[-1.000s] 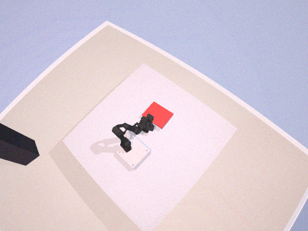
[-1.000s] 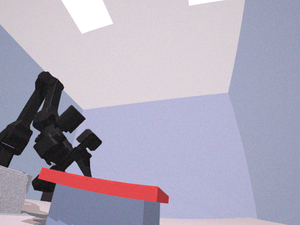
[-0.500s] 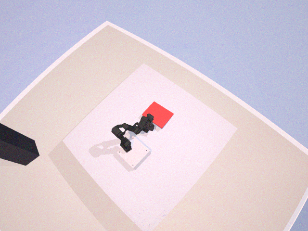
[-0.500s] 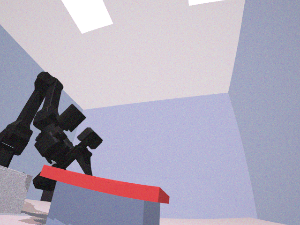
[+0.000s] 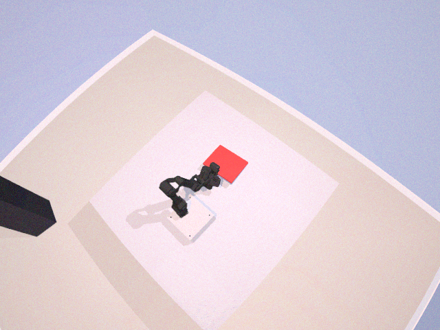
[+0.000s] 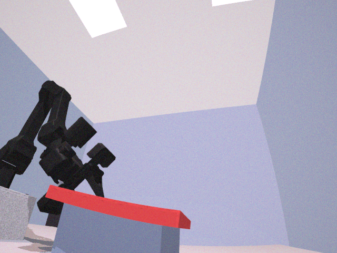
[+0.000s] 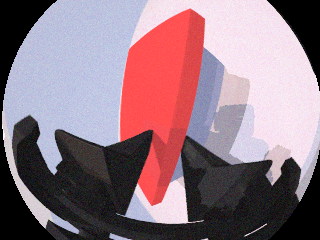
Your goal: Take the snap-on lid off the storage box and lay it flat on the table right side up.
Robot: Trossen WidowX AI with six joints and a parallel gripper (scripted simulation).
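Now: the red lid 70 mm ahead of my gripper tip and 20 mm to the left of it. The rest, counted from my gripper tip: storage box (70 mm ahead, 20 mm to the left, 50 mm below).
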